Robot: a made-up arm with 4 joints.
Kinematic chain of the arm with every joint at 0, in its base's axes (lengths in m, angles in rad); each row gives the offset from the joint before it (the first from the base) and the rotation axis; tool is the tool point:
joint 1: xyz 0 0 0.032 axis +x
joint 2: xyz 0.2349 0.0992 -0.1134 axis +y
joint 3: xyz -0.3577 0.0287 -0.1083 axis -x
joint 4: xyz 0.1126 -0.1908 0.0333 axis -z
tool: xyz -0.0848 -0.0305 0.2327
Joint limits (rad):
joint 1: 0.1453..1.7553
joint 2: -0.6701..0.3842
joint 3: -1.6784..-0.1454
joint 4: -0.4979..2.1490
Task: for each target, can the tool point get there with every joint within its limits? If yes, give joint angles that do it. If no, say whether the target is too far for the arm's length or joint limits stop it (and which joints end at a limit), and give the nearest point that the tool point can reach.
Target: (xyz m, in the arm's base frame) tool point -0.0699 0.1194 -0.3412
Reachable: yes | joints 0.8781 -0.1294 -1.0750 0.0099
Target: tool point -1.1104 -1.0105 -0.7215
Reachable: no: too far | nearest point -0.1691 -0.1324 -0.2821 | short by 1.360 m
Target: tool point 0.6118 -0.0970 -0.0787
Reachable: no: joint limits stop it (at a limit: joint 1, joint 2, joint 4) | nearest point 0.2012 -0.0668 -0.4144 | short by 0.531 m
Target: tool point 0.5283 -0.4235 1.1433
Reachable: no: too far | nearest point 0.0794 -0.0360 0.1266 | short by 1.177 m
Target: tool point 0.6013 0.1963 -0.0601
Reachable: no: joint limits stop it (at a limit: joint 2, joint 3, joint 4) | nearest point 0.2078 0.4145 -0.1625 | short by 0.461 m
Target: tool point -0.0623 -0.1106 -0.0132
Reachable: yes | joints 0.6504 0.2328 -0.4352 0.8838
